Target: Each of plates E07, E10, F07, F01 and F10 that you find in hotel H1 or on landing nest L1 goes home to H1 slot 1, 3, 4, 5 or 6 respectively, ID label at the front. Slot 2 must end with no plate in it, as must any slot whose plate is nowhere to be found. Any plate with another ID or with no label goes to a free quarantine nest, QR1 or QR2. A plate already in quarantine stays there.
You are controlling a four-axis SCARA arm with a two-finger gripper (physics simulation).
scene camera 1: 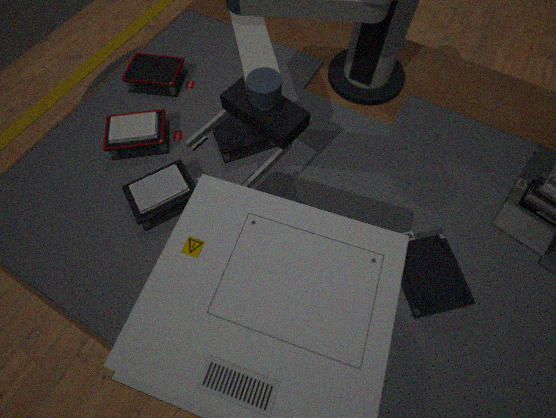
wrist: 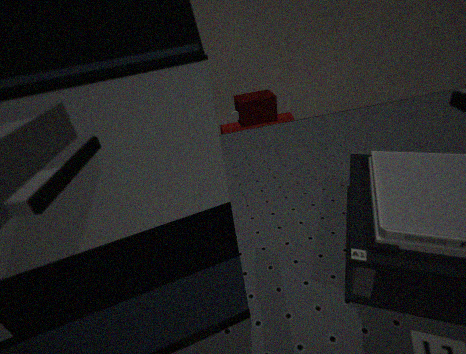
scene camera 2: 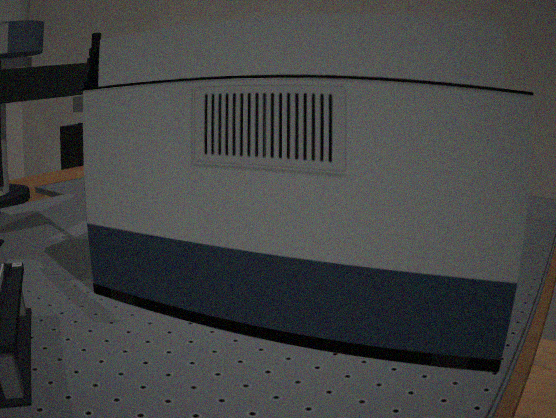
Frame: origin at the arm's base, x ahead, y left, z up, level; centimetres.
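Seen in the pictures: gripper, fingertip midpoint: (scene camera 1: 214, 166) (wrist: 265, 101) (scene camera 2: 53, 108); arm's base, origin of the base link: (scene camera 1: 365, 77).
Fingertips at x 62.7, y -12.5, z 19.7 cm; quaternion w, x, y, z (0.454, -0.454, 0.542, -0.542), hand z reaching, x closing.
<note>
Offsets run from my fingertips to a thing's middle. "spot": to the spot under its first point.
My gripper (scene camera 1: 217, 165) is open and empty, its long fingers spread high above the mat beside the white cabinet. The landing nest L1 (scene camera 1: 150, 220) (wrist: 359, 215), dark, holds a white plate {dx +6.5, dy -15.3, dz -12.7 cm} (scene camera 1: 159, 188) (wrist: 420, 195) lying flat. It is to the left of my fingertips in scene camera 1. The plate's ID is not readable. One red-rimmed quarantine nest {dx -5.0, dy -33.9, dz -15.7 cm} (scene camera 1: 134, 146) holds a white plate {dx -5.0, dy -33.9, dz -12.7 cm} (scene camera 1: 134, 127); the other {dx -26.2, dy -44.8, dz -15.7 cm} (scene camera 1: 154, 69) bears no plate. Their numbers are unreadable. A dark and white structure, possibly hotel H1 {spot: dx -31.5, dy +64.8, dz -6.9 cm} (scene camera 1: 540, 202), is cut off at the right edge; its slots are hidden.
The large white cabinet {dx +17.8, dy +24.1, dz -6.2 cm} (scene camera 1: 295, 290) (scene camera 2: 400, 200) (wrist: 150, 150) stands close to my fingers and blocks much of scene camera 2. A dark nest {dx -20.5, dy -7.6, dz -15.5 cm} (scene camera 1: 232, 147) lies partly under my gripper body. Another dark platform {dx -7.3, dy +51.0, dz -15.7 cm} (scene camera 1: 437, 275) is right of the cabinet. A red block (wrist: 256, 107) is at the back.
</note>
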